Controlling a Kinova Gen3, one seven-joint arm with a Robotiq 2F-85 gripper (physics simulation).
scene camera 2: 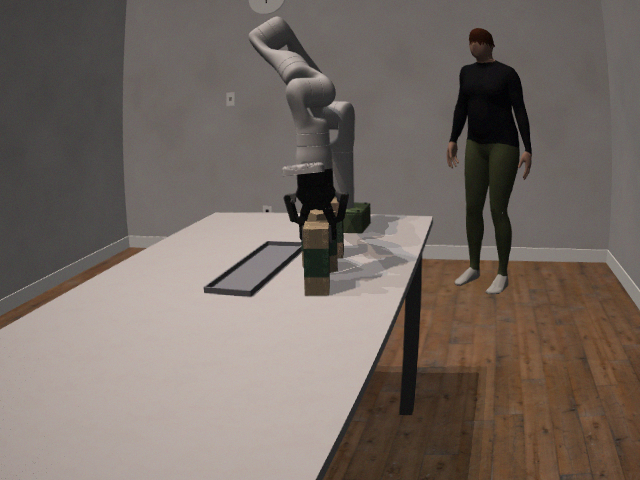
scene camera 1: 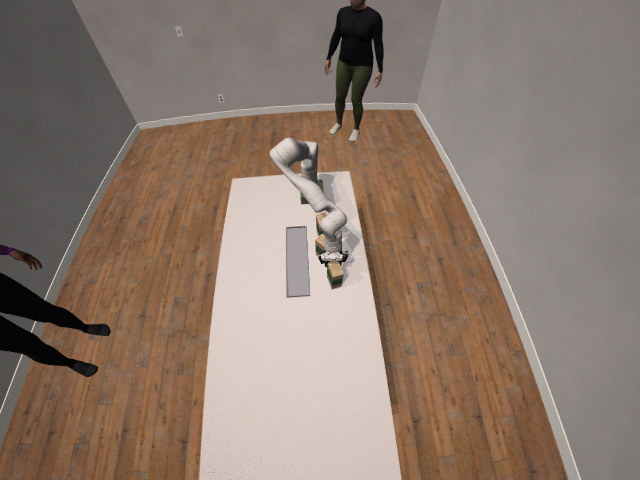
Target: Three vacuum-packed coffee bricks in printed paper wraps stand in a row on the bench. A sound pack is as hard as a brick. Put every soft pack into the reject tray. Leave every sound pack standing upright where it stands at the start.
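Frame: origin at the arm's base, x left, y up, z ahead, level; millimetres.
Seen in the pictures: gripper, fingertip midpoint: [scene camera 1: 332,265].
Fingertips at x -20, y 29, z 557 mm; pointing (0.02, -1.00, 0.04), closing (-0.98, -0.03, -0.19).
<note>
A point is followed by its place in that frame.
The nearest coffee pack [scene camera 1: 334,275] {x -36, y 76, z 629 mm} [scene camera 2: 316,263] {x -19, y 5, z 634 mm}, tan with a dark green band, stands upright on the bench. My gripper [scene camera 1: 333,261] {x -20, y 29, z 557 mm} [scene camera 2: 317,235] {x -20, y 29, z 557 mm} points down over it and is shut on its upper part, one finger against each side. The middle pack [scene camera 1: 320,245] {x -53, y 64, z 452 mm} [scene camera 2: 333,262] {x 6, y -42, z 466 mm} stands behind it, partly hidden by the gripper and the nearest pack. The far pack [scene camera 1: 320,223] [scene camera 2: 340,240] {x 18, y -19, z 349 mm} stands farther back, partly hidden by the arm. The grey reject tray [scene camera 1: 286,263] {x -232, y -51, z 440 mm} [scene camera 2: 227,292] {x -212, y -59, z 630 mm} lies left of the row, with no pack in it.
A green box [scene camera 1: 303,197] {x -51, y -4, z 61 mm} [scene camera 2: 356,218] {x 54, y -21, z 81 mm} sits by the arm's base at the bench's far end. The bench's right edge runs close beside the row. A person [scene camera 1: 354,56] [scene camera 2: 490,113] stands beyond the bench; another person's legs [scene camera 1: 41,315] show at the left in scene camera 1.
</note>
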